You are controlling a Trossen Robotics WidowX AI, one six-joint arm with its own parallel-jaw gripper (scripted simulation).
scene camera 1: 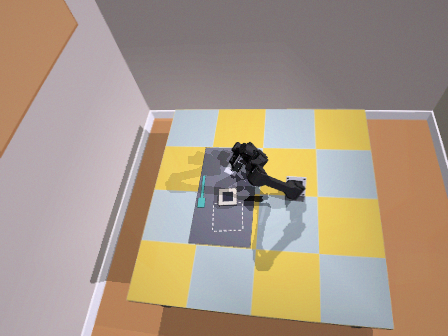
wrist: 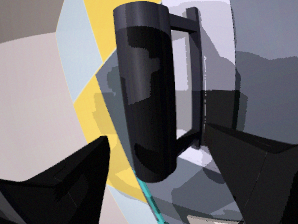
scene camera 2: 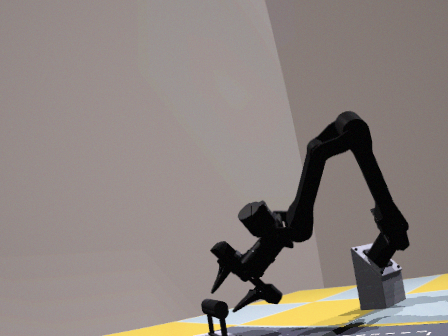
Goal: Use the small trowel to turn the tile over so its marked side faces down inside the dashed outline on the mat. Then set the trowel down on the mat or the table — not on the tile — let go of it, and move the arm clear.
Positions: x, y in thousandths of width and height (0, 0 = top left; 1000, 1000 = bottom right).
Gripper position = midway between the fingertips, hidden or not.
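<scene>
My gripper (scene camera 2: 497, 900), also (wrist: 529, 614). Gripper open, holds nothing.
</scene>
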